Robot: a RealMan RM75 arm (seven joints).
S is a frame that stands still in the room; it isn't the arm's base.
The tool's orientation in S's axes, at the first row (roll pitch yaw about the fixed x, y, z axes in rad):
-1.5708 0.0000 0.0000
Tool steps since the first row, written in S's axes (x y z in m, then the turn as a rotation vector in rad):
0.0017 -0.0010 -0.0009 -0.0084 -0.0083 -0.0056
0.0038 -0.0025 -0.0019 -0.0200 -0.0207 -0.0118
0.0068 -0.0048 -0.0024 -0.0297 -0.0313 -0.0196
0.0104 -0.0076 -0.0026 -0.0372 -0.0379 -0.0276
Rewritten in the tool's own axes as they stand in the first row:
0.0017 0.0009 -0.0010 -0.0084 0.0056 -0.0083
0.0038 0.0019 -0.0025 -0.0200 0.0118 -0.0207
0.0068 0.0024 -0.0048 -0.0297 0.0196 -0.0313
0.0104 0.0026 -0.0076 -0.0372 0.0276 -0.0379

